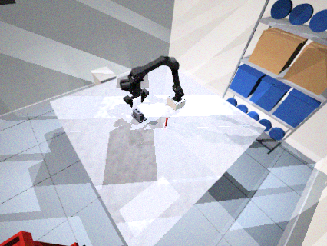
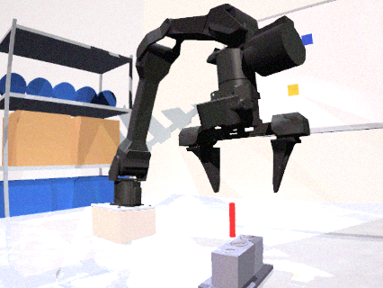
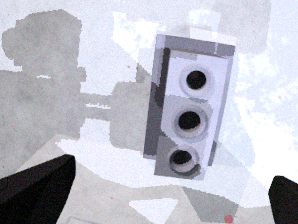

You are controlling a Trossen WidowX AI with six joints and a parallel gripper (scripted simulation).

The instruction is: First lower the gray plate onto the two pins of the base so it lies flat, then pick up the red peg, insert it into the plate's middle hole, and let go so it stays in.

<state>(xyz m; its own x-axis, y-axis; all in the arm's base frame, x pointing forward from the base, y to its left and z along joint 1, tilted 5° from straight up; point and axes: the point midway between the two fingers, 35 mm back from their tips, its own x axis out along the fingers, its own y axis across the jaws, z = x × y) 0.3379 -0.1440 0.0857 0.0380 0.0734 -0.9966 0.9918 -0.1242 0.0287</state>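
Right now my gripper tip is 22 cm to the right of the red peg, 9 cm past it and 9 cm above it. The rest, counted from my gripper tip: base: 13 cm below, 1 cm behind; gray plate: 9 cm below, 1 cm behind.
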